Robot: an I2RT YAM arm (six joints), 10 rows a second.
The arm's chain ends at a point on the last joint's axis. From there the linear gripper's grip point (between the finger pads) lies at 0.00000 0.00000 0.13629 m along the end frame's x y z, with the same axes.
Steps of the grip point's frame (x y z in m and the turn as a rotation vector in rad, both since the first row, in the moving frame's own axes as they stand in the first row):
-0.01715, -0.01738, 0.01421, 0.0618, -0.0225, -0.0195
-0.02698, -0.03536, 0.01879, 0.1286, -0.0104, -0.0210
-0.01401, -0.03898, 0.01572, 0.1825, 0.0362, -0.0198
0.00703, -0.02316, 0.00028, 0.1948, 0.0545, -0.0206
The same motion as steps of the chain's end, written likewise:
-0.01400, -0.00899, 0.01450, 0.0618, -0.0225, -0.0195
-0.02538, -0.01790, 0.01992, 0.1286, -0.0104, -0.0210
-0.01867, -0.01420, 0.01807, 0.1825, 0.0362, -0.0198
-0.00007, 0.00328, 0.00306, 0.1948, 0.0545, -0.0206

